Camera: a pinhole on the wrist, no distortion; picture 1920 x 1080 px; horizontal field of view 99.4 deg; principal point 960.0 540.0 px. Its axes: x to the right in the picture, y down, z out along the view. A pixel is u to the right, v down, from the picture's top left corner.
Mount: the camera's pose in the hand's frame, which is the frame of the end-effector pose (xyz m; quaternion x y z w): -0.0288 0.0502 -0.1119 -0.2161 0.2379 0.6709 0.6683
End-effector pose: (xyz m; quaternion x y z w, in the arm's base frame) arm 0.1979 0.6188 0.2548 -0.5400 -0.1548 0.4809 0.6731
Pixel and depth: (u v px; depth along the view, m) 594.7 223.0 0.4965
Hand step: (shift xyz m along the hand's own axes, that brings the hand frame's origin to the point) 0.1813 0.1740 0.4116
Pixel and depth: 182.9 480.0 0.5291
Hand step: 0.0318 -0.0293 0.6137
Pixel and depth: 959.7 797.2 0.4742
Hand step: -0.1652 0.3394 0.2690
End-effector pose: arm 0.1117 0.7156 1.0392 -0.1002 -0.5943 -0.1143 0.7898
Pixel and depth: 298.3 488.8 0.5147
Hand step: 0.0236 0.0308 0.5498
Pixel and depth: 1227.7 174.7 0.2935
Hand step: 0.1098 0.3044 0.0583
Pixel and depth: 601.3 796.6 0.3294
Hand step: -0.1214 0.1359 0.2408
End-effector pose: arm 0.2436 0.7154 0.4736 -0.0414 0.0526 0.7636 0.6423
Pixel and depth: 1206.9 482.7 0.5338
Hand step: 0.0215 0.5030 0.2121
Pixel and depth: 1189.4 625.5 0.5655
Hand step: -0.0744 0.5209 0.2417
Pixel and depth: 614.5 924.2 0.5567
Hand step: -0.2726 0.2028 0.4814
